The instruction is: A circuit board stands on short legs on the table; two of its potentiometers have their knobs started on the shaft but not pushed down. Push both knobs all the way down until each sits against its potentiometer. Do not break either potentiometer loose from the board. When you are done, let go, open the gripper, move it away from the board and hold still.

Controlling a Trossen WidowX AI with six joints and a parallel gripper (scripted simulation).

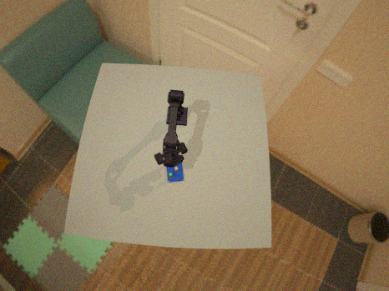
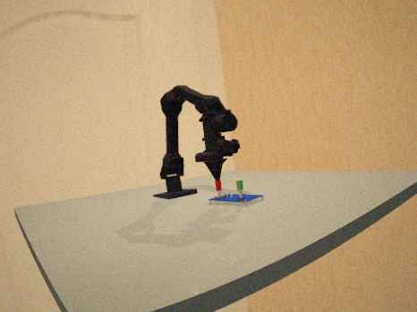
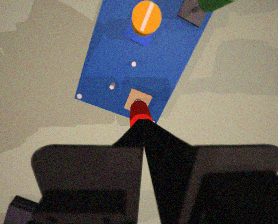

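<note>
My gripper tip is 2 cm above the red knob. From my gripper tip the other things lie so: orange knob: 6 cm ahead, 3 cm to the left, 2 cm below.
</note>
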